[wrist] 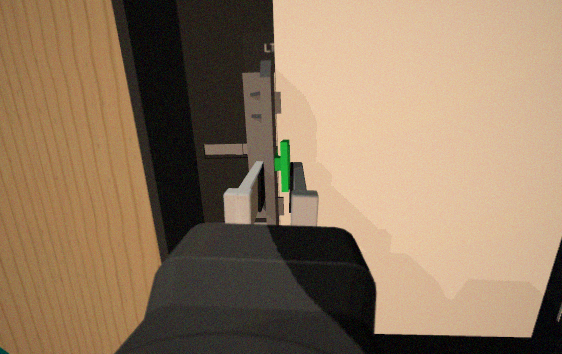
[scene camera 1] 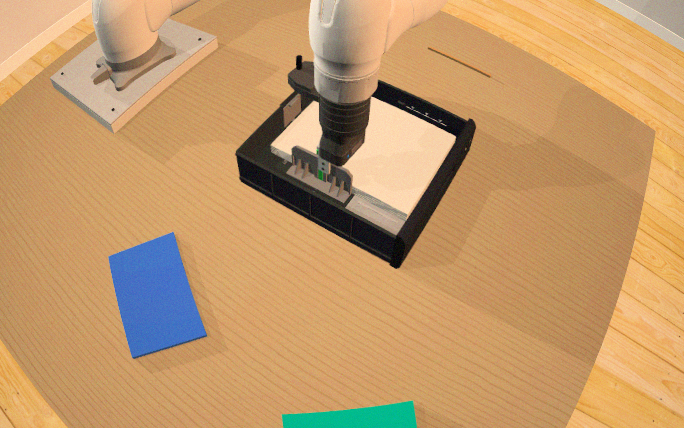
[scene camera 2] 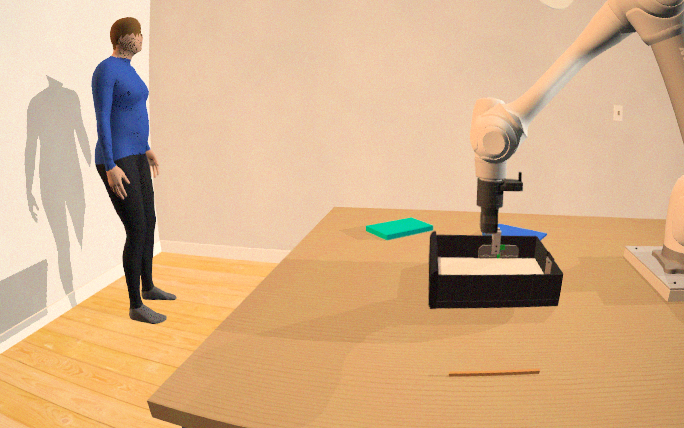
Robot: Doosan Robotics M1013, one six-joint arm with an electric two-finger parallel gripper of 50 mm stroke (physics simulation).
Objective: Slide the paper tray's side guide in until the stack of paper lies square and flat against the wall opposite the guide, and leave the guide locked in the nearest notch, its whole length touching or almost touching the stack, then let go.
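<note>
The black paper tray stands on the table. The white paper stack lies flat in it. Its far side appears flush with the wall opposite the guide. The grey side guide stands upright along the stack's near side, parallel to it, with no clear gap in the wrist view. My gripper is shut on the guide and its green latch, one finger on each side. The notch engagement is hidden.
A blue slab and a green slab lie on the guide's side of the tray. A thin brown stick lies beyond the opposite wall. A person stands beyond the table.
</note>
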